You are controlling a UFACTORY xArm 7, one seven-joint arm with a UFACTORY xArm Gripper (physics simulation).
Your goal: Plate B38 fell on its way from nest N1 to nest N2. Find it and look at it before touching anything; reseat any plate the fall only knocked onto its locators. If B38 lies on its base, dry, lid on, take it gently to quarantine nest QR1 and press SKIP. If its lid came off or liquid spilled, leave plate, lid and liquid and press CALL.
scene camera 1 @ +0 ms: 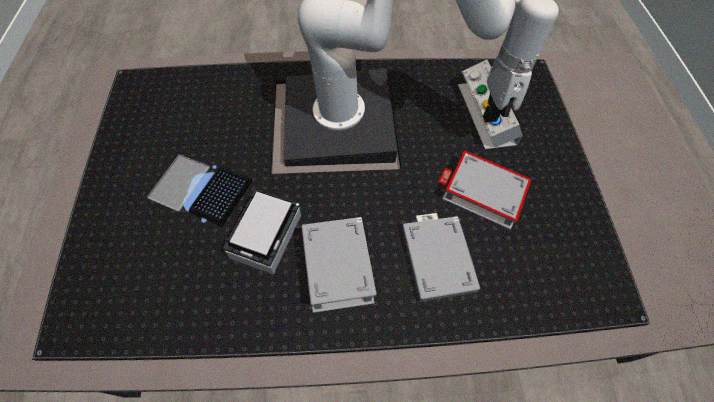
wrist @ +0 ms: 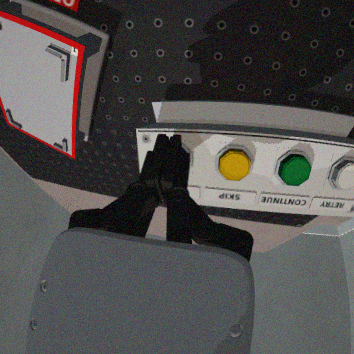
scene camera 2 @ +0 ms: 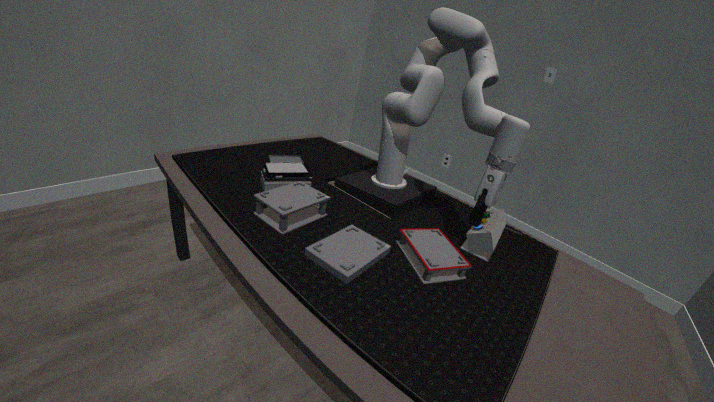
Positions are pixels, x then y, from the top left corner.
Scene:
A white well plate (scene camera 1: 264,219): 0.84 m from the lens. A dark well plate with blue end (scene camera 1: 217,200): 0.95 m from the lens. A grey lid (scene camera 1: 174,188) is 1.02 m from the lens. A dark station (scene camera 1: 270,265): 0.82 m from the lens. A flat grey station (scene camera 1: 441,264) is 0.87 m from the lens. The marked spots on the dark well plate with blue end and the white well plate are 0.15 m apart.

